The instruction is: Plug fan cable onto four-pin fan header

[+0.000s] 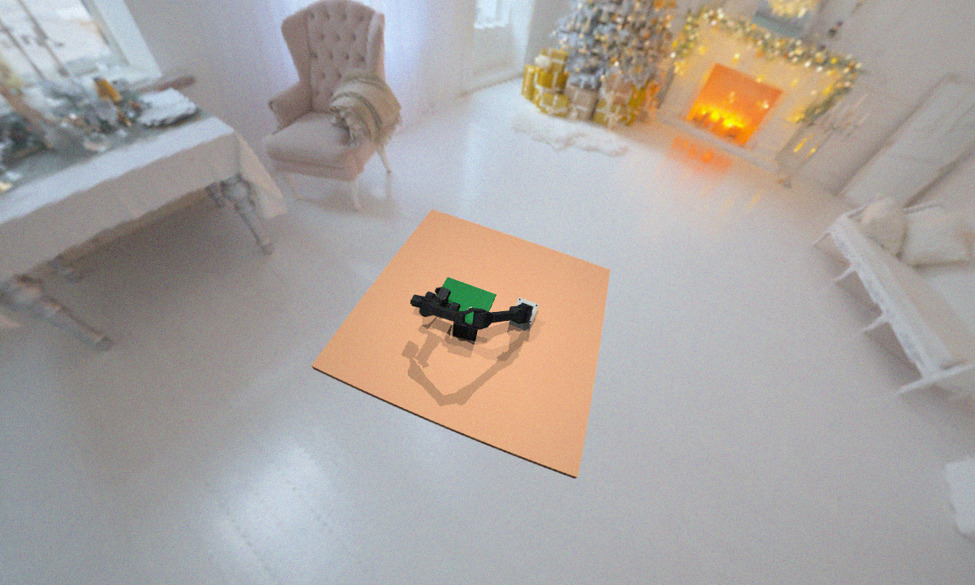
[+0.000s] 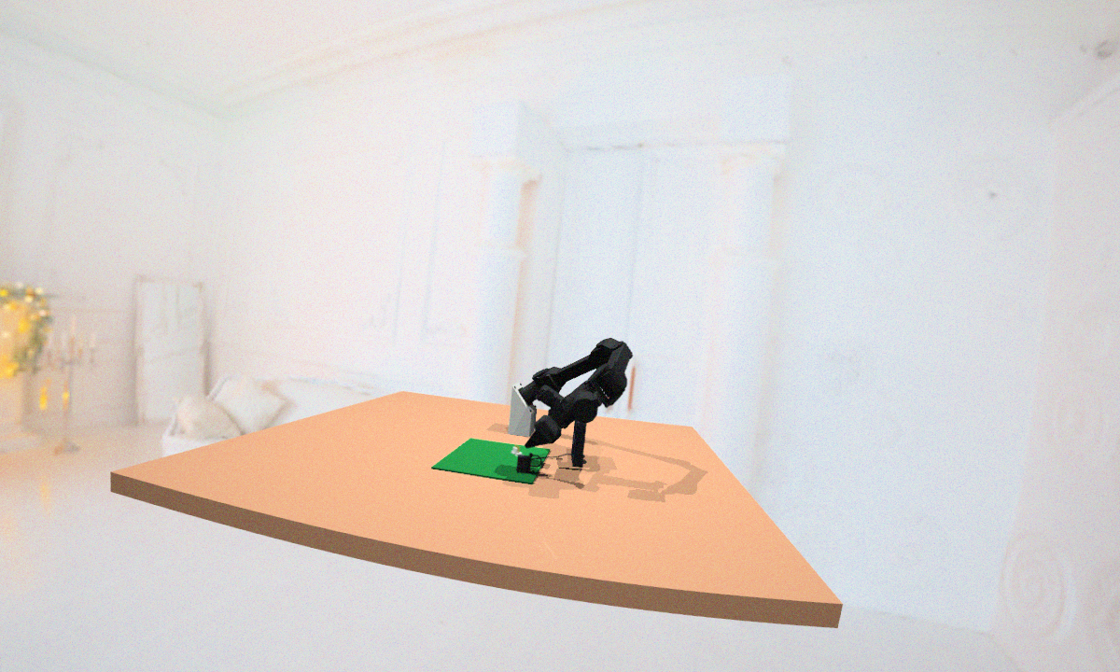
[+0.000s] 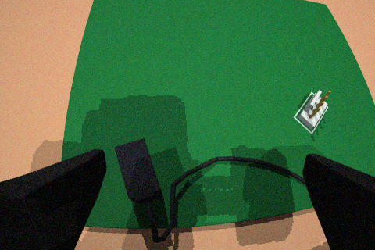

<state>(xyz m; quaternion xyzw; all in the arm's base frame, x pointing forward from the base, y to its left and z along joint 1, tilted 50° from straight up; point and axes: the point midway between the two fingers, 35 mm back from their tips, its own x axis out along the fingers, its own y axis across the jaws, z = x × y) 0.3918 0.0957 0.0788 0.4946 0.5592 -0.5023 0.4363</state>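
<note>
Right now my gripper tip is 50 mm above the dark plug, 30 mm short of it and 10 mm to the left of it. Also, from my gripper tip: green board: 100 mm to the right, 90 mm below, 50 mm behind; black fan: 140 mm behind, 100 mm to the left, 20 mm below.
</note>
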